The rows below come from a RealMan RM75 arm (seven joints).
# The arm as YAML. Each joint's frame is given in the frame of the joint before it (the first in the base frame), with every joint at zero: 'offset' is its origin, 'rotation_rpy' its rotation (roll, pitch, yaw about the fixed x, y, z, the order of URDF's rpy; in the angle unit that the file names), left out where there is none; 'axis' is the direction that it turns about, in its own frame. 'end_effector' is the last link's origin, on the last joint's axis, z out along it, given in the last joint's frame.
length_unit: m
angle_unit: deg
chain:
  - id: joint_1
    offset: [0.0, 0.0, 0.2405]
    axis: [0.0, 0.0, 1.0]
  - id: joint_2
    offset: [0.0, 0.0, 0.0]
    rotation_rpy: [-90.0, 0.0, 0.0]
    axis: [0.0, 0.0, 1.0]
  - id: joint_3
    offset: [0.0, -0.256, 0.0]
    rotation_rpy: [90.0, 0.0, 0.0]
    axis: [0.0, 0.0, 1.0]
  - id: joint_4
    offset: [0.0, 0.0, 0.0]
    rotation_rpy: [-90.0, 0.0, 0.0]
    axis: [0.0, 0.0, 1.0]
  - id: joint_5
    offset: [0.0, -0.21, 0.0]
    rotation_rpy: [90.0, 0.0, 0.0]
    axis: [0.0, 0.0, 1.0]
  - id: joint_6
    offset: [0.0, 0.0, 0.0]
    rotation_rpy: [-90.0, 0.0, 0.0]
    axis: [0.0, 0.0, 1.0]
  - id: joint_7
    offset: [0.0, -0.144, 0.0]
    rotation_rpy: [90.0, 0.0, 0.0]
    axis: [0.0, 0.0, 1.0]
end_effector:
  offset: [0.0, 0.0, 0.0]
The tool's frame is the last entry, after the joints.
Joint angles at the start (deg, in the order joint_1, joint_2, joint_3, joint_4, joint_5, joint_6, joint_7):
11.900 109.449 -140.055 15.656 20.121 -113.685 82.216
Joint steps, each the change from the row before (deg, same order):
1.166 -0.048 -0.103 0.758 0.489 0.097 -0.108
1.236 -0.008 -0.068 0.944 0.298 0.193 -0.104
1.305 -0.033 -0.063 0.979 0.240 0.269 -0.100
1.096 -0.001 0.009 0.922 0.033 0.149 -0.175
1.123 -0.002 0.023 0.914 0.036 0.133 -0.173
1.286 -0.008 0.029 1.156 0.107 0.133 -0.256
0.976 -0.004 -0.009 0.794 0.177 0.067 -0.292
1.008 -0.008 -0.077 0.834 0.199 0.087 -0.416
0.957 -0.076 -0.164 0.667 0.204 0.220 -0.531
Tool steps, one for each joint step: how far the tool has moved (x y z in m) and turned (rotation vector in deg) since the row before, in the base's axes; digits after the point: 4 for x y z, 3 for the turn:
-0.0012 0.0071 0.0025 0.413 -0.786 0.649
-0.0010 0.0072 0.0022 0.250 -0.941 0.539
-0.0011 0.0076 0.0023 0.219 -1.031 0.529
-0.0011 0.0060 0.0018 0.132 -0.942 0.487
-0.0013 0.0061 0.0018 0.163 -0.920 0.528
-0.0015 0.0069 0.0026 0.308 -1.170 0.578
-0.0015 0.0054 0.0020 0.358 -0.871 0.572
-0.0016 0.0056 0.0021 0.397 -1.026 0.646
-0.0015 0.0057 0.0021 0.412 -1.137 0.669

